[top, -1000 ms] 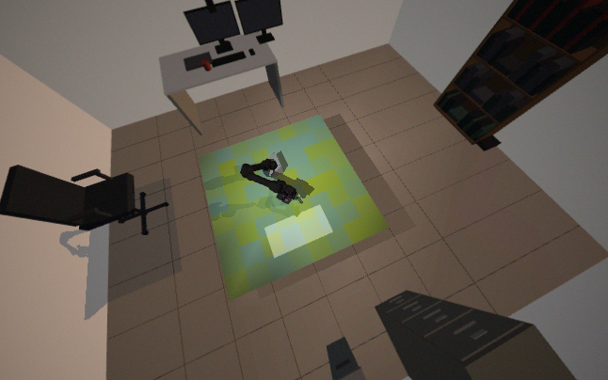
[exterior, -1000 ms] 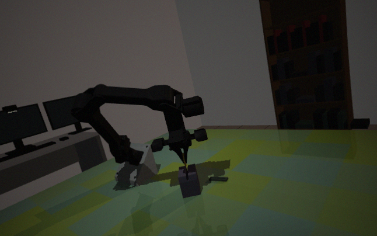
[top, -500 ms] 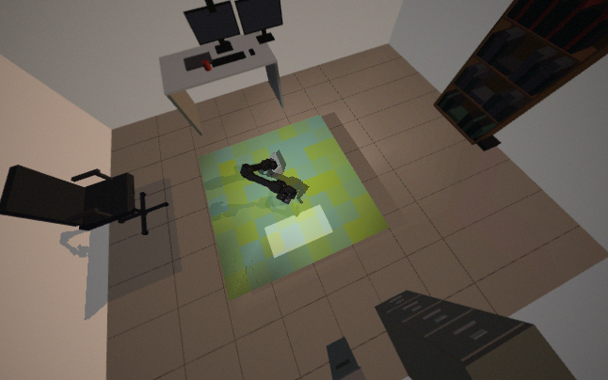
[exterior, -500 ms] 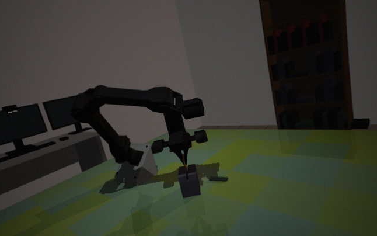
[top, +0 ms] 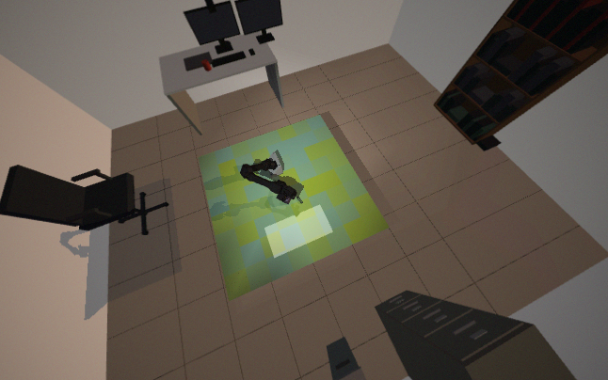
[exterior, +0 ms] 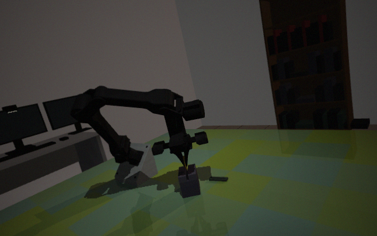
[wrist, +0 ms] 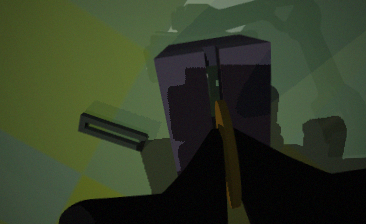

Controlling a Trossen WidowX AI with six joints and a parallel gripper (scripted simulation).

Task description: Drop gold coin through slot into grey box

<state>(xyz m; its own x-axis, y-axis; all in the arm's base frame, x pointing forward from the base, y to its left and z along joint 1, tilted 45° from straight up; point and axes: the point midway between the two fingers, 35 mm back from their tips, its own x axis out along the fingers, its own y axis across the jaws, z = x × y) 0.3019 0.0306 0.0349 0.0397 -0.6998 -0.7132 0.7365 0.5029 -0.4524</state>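
My gripper tip is 1 cm below the gold coin.
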